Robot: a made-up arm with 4 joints. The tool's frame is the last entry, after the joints. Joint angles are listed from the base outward.
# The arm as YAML. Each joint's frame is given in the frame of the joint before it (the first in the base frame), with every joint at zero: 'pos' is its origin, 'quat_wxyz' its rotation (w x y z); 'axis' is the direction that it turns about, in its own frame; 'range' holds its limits. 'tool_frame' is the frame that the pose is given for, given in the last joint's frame.
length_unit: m
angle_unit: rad
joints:
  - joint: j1
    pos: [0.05, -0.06, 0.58]
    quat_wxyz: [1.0, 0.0, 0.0, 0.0]
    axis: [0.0, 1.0, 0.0]
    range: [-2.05, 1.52]
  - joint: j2
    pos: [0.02, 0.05, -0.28]
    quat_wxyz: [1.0, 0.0, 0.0, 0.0]
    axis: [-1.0, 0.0, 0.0]
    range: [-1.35, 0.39]
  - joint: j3
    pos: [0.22, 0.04, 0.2]
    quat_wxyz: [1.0, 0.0, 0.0, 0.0]
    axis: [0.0, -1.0, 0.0]
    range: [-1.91, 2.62]
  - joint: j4
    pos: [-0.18, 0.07, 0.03]
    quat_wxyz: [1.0, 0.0, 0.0, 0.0]
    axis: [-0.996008, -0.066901, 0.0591]
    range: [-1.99, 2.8]
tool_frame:
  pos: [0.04, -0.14, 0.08]
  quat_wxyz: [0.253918, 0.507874, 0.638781, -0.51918]
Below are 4 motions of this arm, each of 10 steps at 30 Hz.
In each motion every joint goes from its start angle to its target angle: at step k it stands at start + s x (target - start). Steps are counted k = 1, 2, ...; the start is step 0. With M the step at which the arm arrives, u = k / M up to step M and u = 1 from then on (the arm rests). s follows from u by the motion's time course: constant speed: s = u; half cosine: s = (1 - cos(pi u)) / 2; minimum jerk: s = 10 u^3 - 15 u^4 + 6 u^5.
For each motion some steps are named. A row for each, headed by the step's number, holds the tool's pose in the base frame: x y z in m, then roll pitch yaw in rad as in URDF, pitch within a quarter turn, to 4 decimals.
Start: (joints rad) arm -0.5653 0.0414 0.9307 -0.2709
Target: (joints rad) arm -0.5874 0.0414 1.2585 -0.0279
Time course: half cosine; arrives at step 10
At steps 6, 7, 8, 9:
6: 0.2228 -0.0437 0.4927 1.6871 0.2500 0.4854
7: 0.2253 -0.0415 0.4892 1.6657 0.2020 0.4487
8: 0.2274 -0.0397 0.4863 1.6511 0.1629 0.4210
9: 0.2289 -0.0385 0.4845 1.6429 0.1374 0.4037

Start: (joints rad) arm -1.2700 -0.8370 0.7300 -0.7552
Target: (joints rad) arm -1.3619 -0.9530 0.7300 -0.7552
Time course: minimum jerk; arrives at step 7
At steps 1, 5, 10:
1: 0.3311 -0.1130 0.6375 1.4707 -0.0548 1.8972
5: 0.3357 -0.1152 0.6566 1.3904 -0.0500 1.9948
10: 0.3364 -0.1155 0.6600 1.3768 -0.0476 2.0118

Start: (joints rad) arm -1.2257 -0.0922 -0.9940 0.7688
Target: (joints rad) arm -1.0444 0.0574 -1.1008 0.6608
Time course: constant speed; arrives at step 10
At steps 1, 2, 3, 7, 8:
1: 0.0302 0.0227 0.9302 -0.1328 1.2435 -1.8901
2: 0.0389 0.0274 0.9317 -0.2244 1.2368 -1.9890
3: 0.0478 0.0320 0.9328 -0.3112 1.2273 -2.0834
7: 0.0842 0.0503 0.9347 -0.5956 1.1662 -2.4012
8: 0.0934 0.0547 0.9345 -0.6506 1.1466 -2.4655

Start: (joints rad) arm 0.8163 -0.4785 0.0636 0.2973
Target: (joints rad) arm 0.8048 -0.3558 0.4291 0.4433
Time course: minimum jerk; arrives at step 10
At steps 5, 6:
5: 0.1056 -0.1300 0.5414 -1.7653 0.5744 2.5867
6: 0.0966 -0.1166 0.5443 -1.7454 0.6575 2.6108

